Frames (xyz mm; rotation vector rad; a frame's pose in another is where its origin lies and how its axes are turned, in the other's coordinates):
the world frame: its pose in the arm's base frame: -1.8 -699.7 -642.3 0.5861 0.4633 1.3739
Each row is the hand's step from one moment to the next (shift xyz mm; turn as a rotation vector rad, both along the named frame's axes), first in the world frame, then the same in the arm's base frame.
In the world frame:
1: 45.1 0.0 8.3 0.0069 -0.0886 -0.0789
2: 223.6 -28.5 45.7 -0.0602 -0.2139 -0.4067
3: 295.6 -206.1 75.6 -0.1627 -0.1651 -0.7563
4: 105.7 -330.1 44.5 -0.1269 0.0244 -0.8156
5: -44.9 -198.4 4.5 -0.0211 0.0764 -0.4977
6: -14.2 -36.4 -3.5 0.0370 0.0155 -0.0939
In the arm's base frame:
1: 11.8 43.6 7.8 0.0199 0.0077 -0.1169
2: 83.1 213.1 24.2 -0.0979 -0.0323 -0.4518
3: 248.7 264.1 -63.0 -0.3683 -0.0884 -0.6944
4: 296.8 68.3 -171.4 -0.5456 -0.0283 -0.6192
5: 148.6 -63.6 -123.5 -0.3720 0.0442 -0.3372
6: 23.7 -17.1 -26.2 -0.0650 0.0490 -0.0617

